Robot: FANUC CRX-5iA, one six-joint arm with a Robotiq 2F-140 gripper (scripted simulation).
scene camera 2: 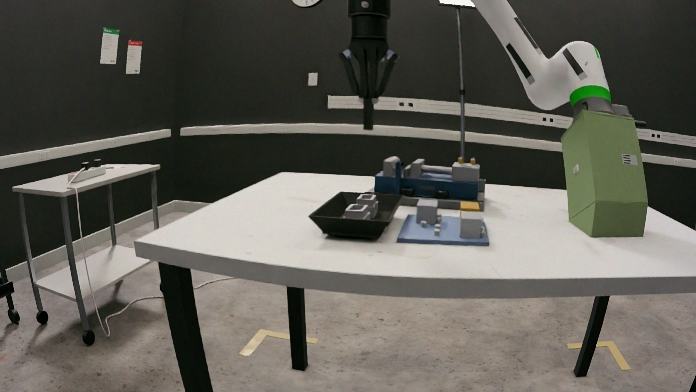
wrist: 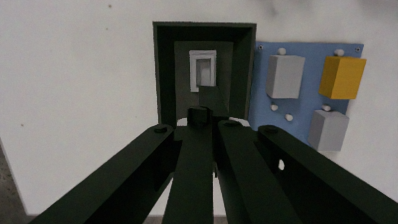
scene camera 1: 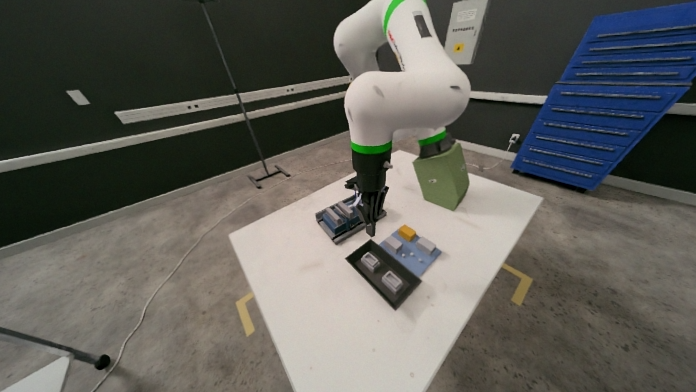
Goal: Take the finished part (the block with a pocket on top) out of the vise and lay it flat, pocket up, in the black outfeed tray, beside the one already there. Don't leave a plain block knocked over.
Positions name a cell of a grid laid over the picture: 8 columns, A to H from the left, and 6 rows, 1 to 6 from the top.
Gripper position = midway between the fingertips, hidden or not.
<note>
In view: my gripper (scene camera 2: E2) and an orange block (wrist: G3).
My gripper also shows in the wrist view (wrist: E3) and in scene camera 1 (scene camera 1: E4).
</note>
